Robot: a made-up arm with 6 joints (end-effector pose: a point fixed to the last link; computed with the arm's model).
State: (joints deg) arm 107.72 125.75 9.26 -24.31 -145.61 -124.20
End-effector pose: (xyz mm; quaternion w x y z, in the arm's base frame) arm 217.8 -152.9 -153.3 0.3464 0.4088 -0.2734 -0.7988
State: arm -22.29 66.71 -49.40 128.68 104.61 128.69
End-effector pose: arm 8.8 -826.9 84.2 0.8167 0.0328 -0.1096 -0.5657
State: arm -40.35 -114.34 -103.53 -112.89 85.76 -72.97
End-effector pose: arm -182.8 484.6 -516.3 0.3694 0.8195 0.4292 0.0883
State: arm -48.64 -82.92 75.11 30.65 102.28 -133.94
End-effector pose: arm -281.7 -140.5 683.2 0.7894 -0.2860 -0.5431 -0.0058
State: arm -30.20 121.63 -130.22 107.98 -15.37 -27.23
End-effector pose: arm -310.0 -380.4 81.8 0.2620 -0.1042 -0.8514 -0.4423
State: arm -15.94 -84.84 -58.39 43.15 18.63 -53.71
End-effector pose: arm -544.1 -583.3 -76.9 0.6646 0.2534 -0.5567 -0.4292
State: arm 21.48 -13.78 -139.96 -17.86 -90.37 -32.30
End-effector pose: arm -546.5 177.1 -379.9 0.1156 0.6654 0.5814 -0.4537
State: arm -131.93 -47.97 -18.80 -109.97 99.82 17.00
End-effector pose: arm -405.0 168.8 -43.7 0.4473 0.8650 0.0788 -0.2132
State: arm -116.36 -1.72 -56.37 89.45 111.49 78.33
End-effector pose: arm -419.4 -161.1 356.4 0.1011 0.0276 0.8949 0.4338
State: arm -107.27 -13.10 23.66 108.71 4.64 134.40
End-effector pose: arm -489.3 408.4 810.1 0.1557 -0.5383 -0.4274 0.7094
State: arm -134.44 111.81 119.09 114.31 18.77 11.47
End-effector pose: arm 633.4 457.2 6.5 0.2742 0.9542 0.0946 0.0736
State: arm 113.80 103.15 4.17 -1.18 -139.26 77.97
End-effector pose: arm 403.0 409.4 -58.4 0.2312 0.7503 0.5024 0.3622
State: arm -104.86 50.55 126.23 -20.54 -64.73 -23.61
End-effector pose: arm -449.0 283.0 293.9 0.1175 0.4575 0.3808 -0.7949
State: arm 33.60 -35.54 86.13 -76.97 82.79 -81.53
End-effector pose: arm -348.9 291.0 486.9 0.4263 0.0250 -0.3180 0.8464
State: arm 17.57 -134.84 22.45 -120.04 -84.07 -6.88
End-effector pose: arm -502.5 754.7 340.0 0.0264 -0.4840 -0.6410 -0.5951
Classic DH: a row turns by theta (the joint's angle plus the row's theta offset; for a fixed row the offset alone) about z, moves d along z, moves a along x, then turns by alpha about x. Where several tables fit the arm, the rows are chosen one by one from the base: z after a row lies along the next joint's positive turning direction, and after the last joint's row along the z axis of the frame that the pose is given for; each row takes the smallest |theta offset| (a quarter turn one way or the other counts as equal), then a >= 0, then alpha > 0; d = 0 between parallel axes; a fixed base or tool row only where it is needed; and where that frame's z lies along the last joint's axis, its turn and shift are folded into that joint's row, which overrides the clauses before.
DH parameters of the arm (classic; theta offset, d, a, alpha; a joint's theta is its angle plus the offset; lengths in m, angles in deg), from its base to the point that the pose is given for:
base (fixed): 90 0.1944 0 90
joint 1: 0 -0.0294 -0.0738 -90
joint 2: 0 -0.0966 -0.3068 -90
joint 3: -90 0.1969 0.0216 -90
joint 4: 90 -0.1767 0.0889 90
joint 5: 0 0.1188 0.0467 -90
joint 6: 0 -0.3142 0.3262 90
tool (fixed): 0 0.0226 0 0

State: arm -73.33 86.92 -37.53 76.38 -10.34 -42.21
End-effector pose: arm 598.1 -515.2 -76.3 0.4925 -0.4062 0.7008 0.3184
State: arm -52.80 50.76 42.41 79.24 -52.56 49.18
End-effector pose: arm 354.0 -238.9 996.1 0.3122 -0.6914 0.1726 -0.6282
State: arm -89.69 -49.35 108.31 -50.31 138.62 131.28
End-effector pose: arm 38.9 -136.5 438.0 0.8986 0.0146 -0.3593 0.2516
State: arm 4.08 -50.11 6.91 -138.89 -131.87 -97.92
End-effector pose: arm -512.3 61.4 -297.4 0.5145 -0.1078 0.4865 0.6978
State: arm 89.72 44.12 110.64 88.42 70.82 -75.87
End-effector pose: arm 574.4 -210.8 -134.5 0.8731 0.3635 -0.2431 0.2156
